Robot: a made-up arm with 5 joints. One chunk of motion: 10 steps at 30 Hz.
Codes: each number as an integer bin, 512 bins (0 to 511) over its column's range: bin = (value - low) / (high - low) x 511, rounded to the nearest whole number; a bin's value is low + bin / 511 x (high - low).
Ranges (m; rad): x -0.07..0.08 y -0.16..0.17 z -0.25..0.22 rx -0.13..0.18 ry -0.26..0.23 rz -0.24..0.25
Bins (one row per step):
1: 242 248 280 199 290 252
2: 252 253 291 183 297 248
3: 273 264 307 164 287 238
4: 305 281 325 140 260 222
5: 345 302 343 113 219 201
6: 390 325 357 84 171 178
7: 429 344 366 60 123 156
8: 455 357 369 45 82 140
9: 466 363 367 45 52 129
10: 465 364 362 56 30 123
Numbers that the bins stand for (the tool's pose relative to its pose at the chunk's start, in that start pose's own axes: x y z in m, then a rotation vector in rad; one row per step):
1: 0.0010 0.0002 0.0075 -0.0093 0.0181 0.0016
2: 0.0040 0.0034 0.0177 -0.0190 0.0248 -0.0022
3: 0.0101 0.0105 0.0324 -0.0305 0.0152 -0.0118
4: 0.0195 0.0215 0.0489 -0.0451 -0.0107 -0.0271
5: 0.0313 0.0350 0.0655 -0.0614 -0.0500 -0.0473
6: 0.0445 0.0499 0.0784 -0.0790 -0.0960 -0.0693
7: 0.0559 0.0622 0.0866 -0.0936 -0.1421 -0.0904
8: 0.0636 0.0705 0.0894 -0.1027 -0.1814 -0.1058
9: 0.0668 0.0744 0.0876 -0.1027 -0.2101 -0.1163
10: 0.0665 0.0751 0.0830 -0.0960 -0.2312 -0.1221

